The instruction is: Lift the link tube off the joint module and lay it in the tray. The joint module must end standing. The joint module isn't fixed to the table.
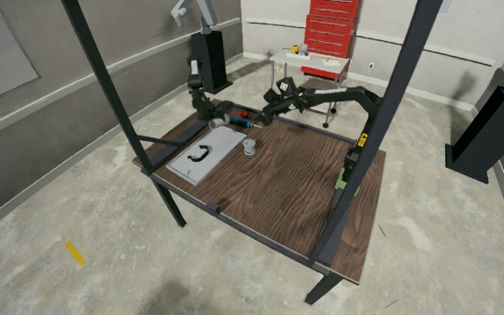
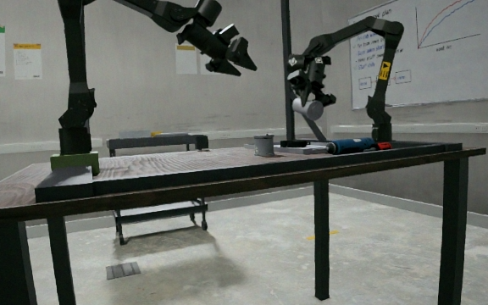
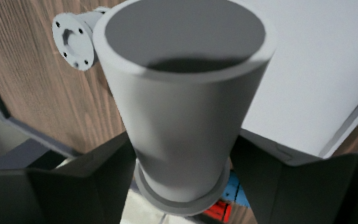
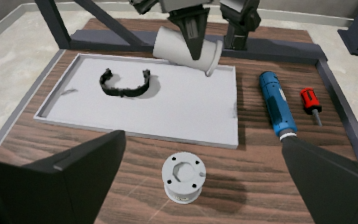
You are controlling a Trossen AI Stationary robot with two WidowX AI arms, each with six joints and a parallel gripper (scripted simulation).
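Right now my left hand is 15 cm above the grey tray and 11 cm past it. From my left hand the other things lie so: link tube 1 cm to the right, 1 cm below; then red screwdriver 27 cm ahead, 15 cm below, 3 cm to the left; then joint module 19 cm to the right, 13 cm below, 2 cm ahead.
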